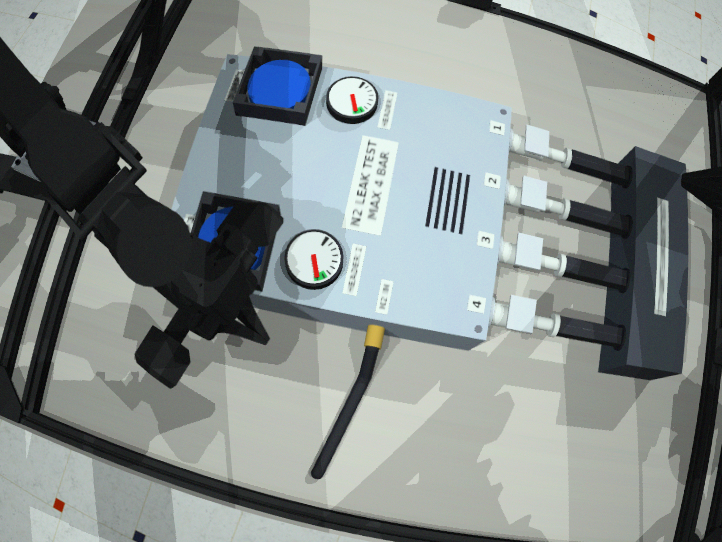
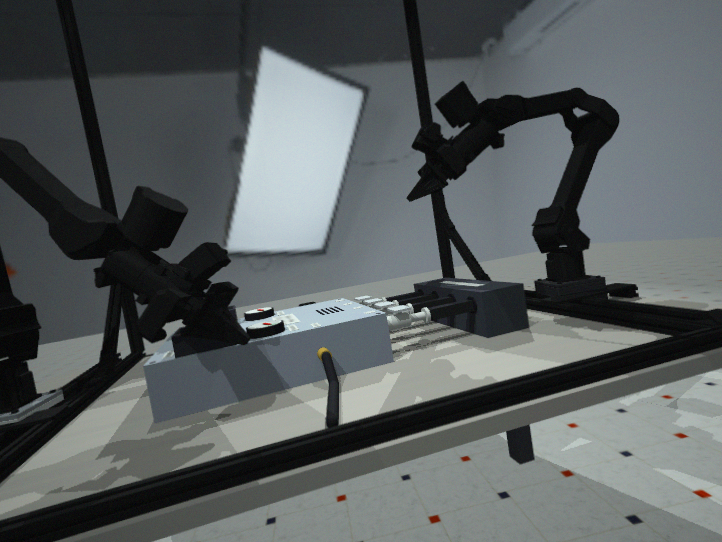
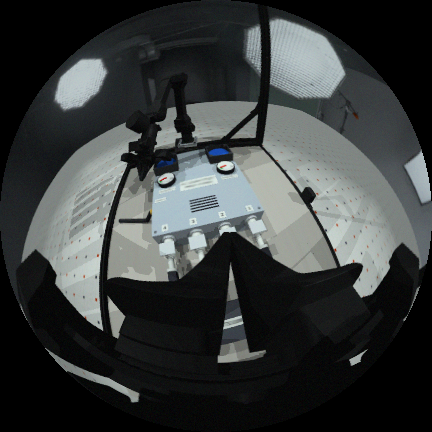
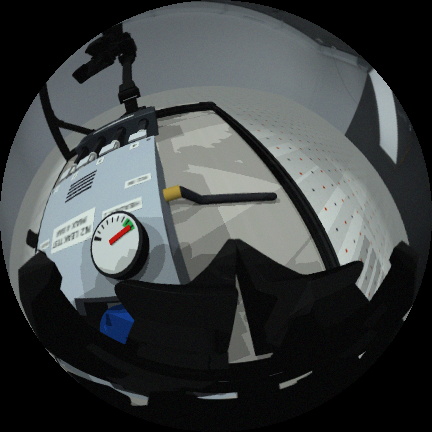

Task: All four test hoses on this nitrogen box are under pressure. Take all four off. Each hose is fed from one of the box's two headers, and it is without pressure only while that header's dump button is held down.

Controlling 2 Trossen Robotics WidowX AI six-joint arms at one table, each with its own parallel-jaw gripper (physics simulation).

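Pixels of known places: left gripper, fingertip midpoint: (image 1: pixel 681 179) (image 2: pixel 408 199) (image 3: pixel 228 237); right gripper, fingertip midpoint: (image 1: pixel 265 341) (image 2: pixel 247 341) (image 3: pixel 140 180) (image 4: pixel 232 244); left arm's base at its link origin: (image 2: pixel 567 278) (image 4: pixel 132 110); right arm's base at its link origin: (image 2: pixel 5 407) (image 3: pixel 187 140).
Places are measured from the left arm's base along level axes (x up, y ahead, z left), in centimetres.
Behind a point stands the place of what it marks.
Four black hoses with white couplings, hose 1 (image 1: pixel 597 167) {x 1.7, y 35.5, z -4.5 cm}, hose 2 (image 1: pixel 597 217) {x 1.7, y 33.7, z 2.0 cm}, hose 3 (image 1: pixel 593 273) {x 1.6, y 32.1, z 8.9 cm} and hose 4 (image 1: pixel 587 330) {x 1.7, y 30.6, z 15.5 cm}, sit on the ports of the pale blue box (image 1: pixel 314 151) {x 3.2, y 66.2, z 10.8 cm} (image 3: pixel 200 202) {x 3.2, y 51.4, z 10.4 cm}. The header 1 dump button (image 1: pixel 278 84) {x 4.8, y 73.6, z 5.5 cm} (image 3: pixel 218 152) {x 4.8, y 73.5, z 5.2 cm} is uncovered. The header 2 dump button (image 1: pixel 214 224) {x 4.8, y 71.5, z 23.1 cm} (image 4: pixel 117 322) {x 4.8, y 67.1, z 22.5 cm} is partly hidden under my right gripper (image 1: pixel 266 340) {x 4.2, y 61.4, z 31.2 cm} (image 2: pixel 244 340) {x 4.2, y 61.4, z 31.2 cm} (image 4: pixel 232 244) {x 4.2, y 61.4, z 31.2 cm}, which is shut and empty; whether it presses is unclear. Both gauges (image 1: pixel 352 99) {x 4.8, y 65.1, z 3.8 cm} (image 1: pixel 313 259) {x 4.8, y 60.7, z 22.1 cm} read in the green. My left gripper (image 2: pixel 409 198) {x 21.6, y 32.5, z 5.2 cm} (image 3: pixel 228 237) {x 21.6, y 32.5, z 5.2 cm} is shut and empty, high above the hoses.
A dark block (image 1: pixel 641 262) {x 3.2, y 26.8, z 5.3 cm} (image 2: pixel 495 309) {x -0.2, y 22.6, z 17.0 cm} holds the far ends of the hoses. A black inlet hose (image 1: pixel 348 411) {x -3.4, y 51.2, z 33.6 cm} (image 4: pixel 235 198) {x -3.7, y 51.8, z 34.6 cm} with a brass fitting (image 1: pixel 374 336) {x 0.1, y 52.2, z 25.5 cm} leaves the box's side and lies across the table. Black frame rails (image 1: pixel 174 481) {x -2.8, y 65.1, z 50.2 cm} (image 2: pixel 373 408) border the table.
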